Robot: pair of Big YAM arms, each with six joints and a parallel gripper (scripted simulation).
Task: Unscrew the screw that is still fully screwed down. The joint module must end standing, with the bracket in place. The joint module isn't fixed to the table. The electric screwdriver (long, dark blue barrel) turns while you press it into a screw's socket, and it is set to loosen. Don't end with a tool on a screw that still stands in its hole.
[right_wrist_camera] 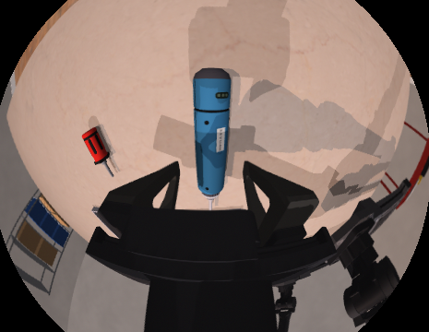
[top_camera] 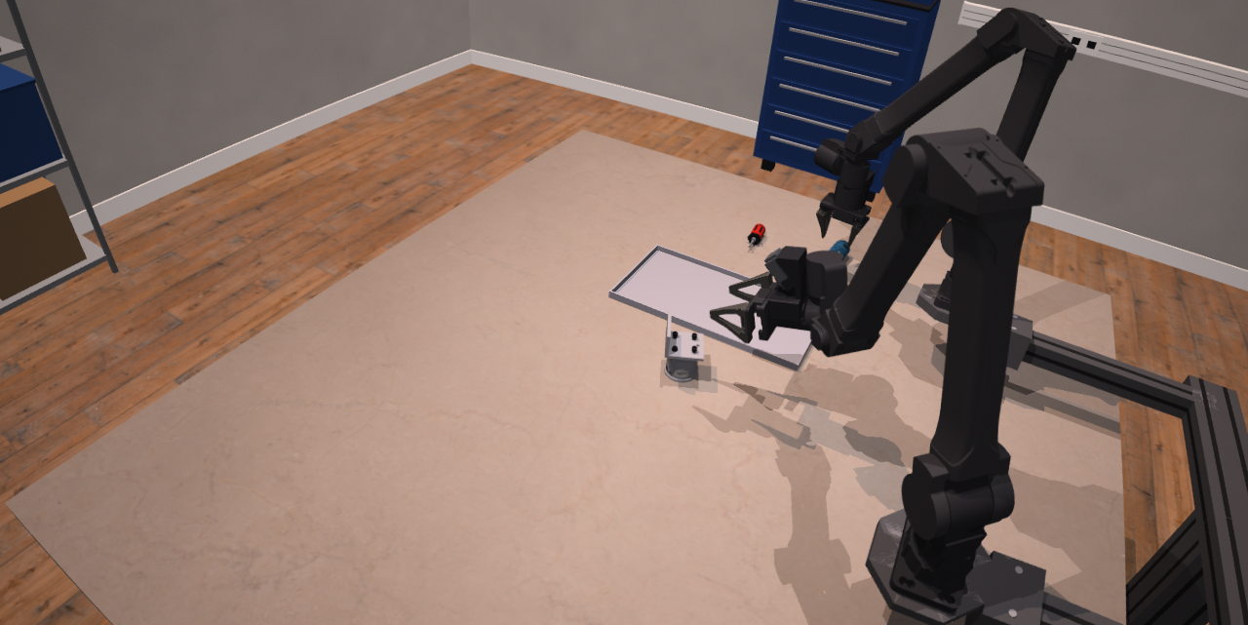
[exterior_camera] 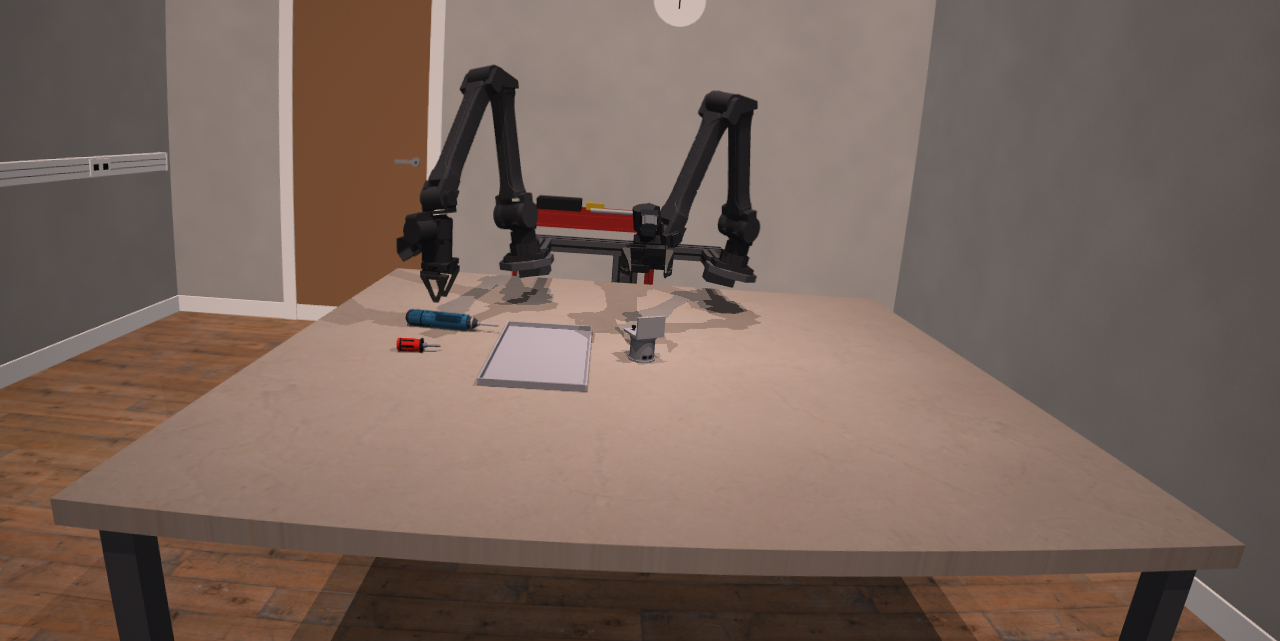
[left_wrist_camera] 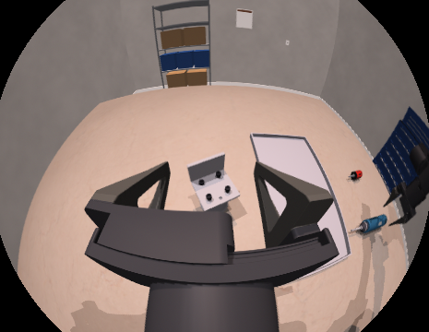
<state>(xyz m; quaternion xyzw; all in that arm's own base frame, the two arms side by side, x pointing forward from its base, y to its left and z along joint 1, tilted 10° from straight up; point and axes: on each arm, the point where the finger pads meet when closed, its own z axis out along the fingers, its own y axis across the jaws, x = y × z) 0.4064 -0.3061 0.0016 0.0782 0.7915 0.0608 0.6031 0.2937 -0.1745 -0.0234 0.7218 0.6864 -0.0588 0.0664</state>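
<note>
Now: left hand 12 cm above the grey l-shaped bracket, 6 cm short of it and 1 cm to the left of it. The rest, counted from my left hand: joint module 16 cm below, 6 cm ahead, 1 cm to the right; flat grey tray 24 cm to the right, 19 cm below, 6 cm ahead; red-handled screwdriver 52 cm to the right, 18 cm below, 6 cm ahead.
</note>
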